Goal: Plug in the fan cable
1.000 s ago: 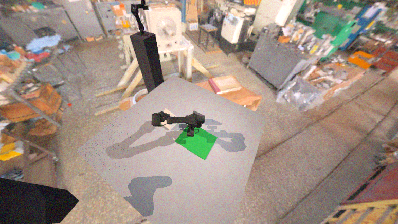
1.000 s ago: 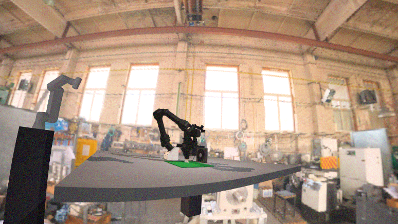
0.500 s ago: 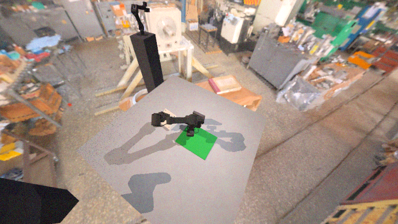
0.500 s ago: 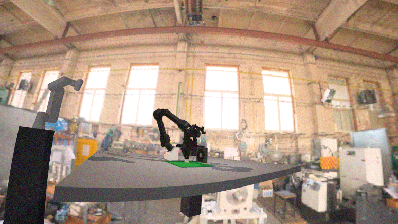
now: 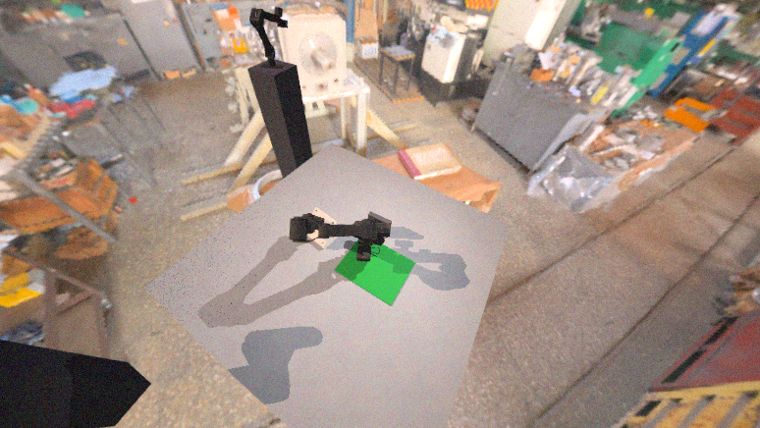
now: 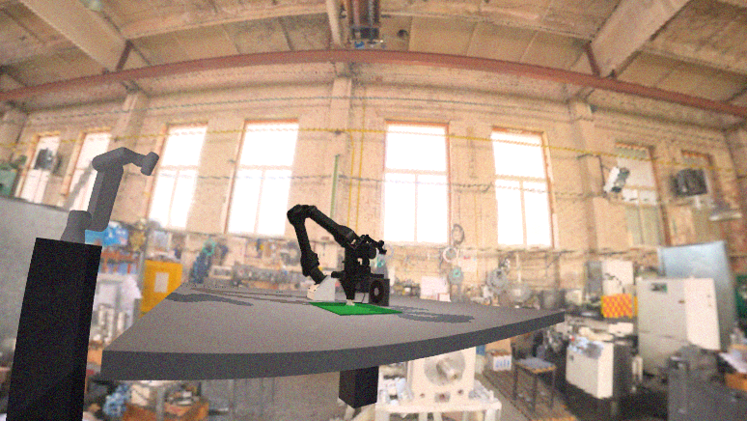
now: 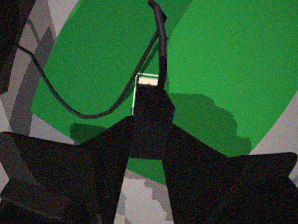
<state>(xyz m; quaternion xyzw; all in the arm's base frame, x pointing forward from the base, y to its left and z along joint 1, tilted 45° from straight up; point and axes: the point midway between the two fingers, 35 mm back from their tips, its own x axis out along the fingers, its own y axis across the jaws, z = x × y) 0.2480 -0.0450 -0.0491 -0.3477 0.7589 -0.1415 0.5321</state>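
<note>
Now: the flat green board 80 mm ahead of my gripper tip, 50 mm below it and 30 mm to the right of it. The rest, counted from my gripper tip: dark plug: 10 mm ahead, 10 mm above; black fan: 150 mm to the left, 20 mm above.
</note>
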